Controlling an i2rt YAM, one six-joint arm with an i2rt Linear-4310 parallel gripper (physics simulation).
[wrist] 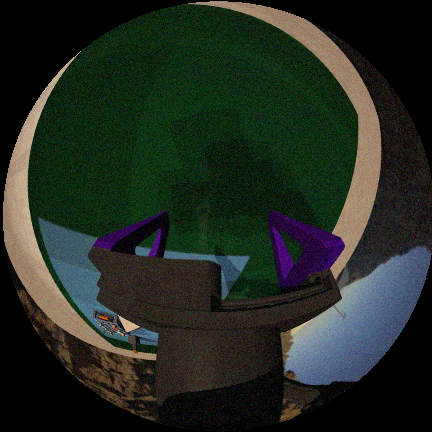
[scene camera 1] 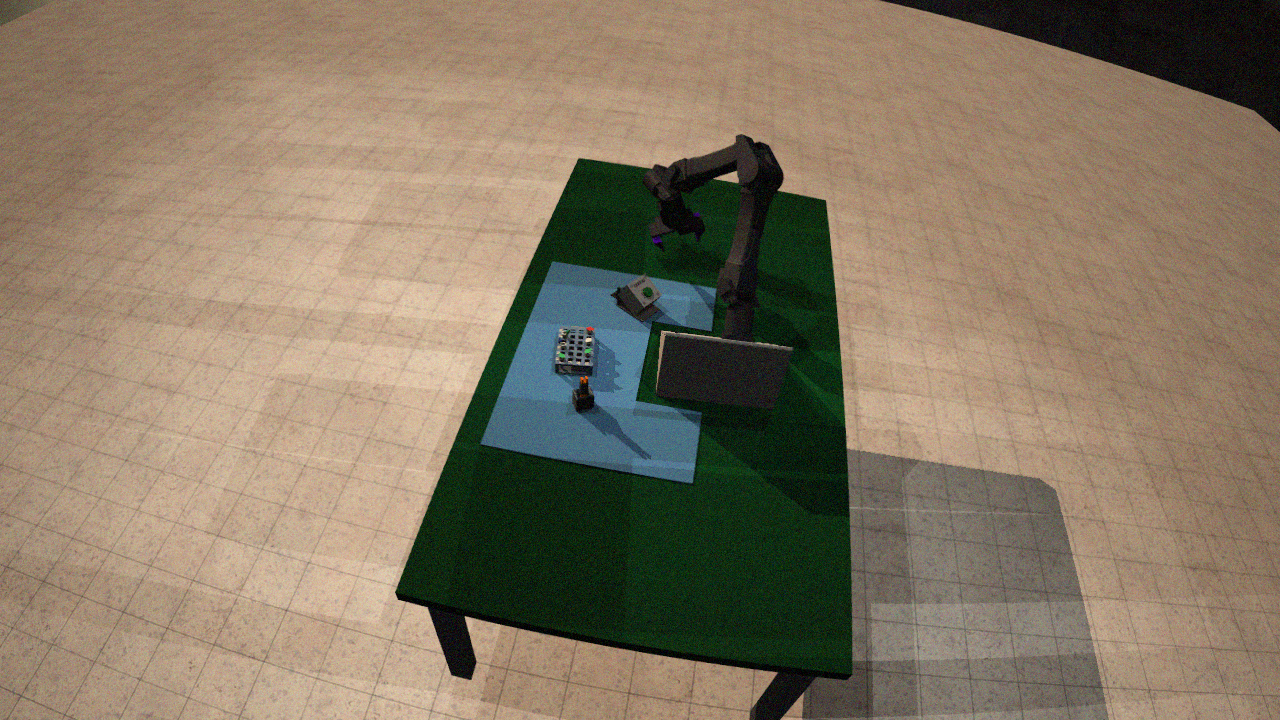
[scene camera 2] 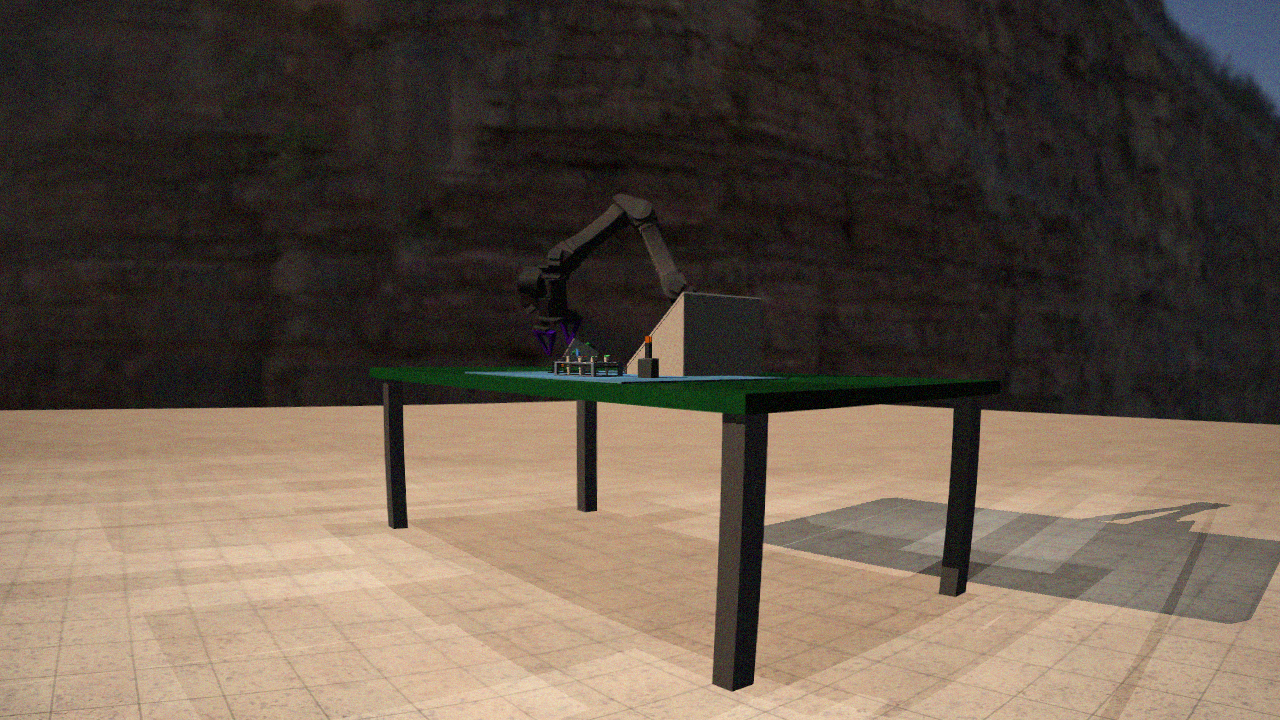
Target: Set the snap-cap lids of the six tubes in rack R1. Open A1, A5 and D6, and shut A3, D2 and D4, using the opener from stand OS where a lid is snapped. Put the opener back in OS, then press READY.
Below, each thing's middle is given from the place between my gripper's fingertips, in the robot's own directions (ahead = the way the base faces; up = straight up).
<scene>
My hand is 9 cm short of the READY button box (scene camera 1: pixel 637 298), 22 cm to the right of it and 1 cm above it.
</scene>
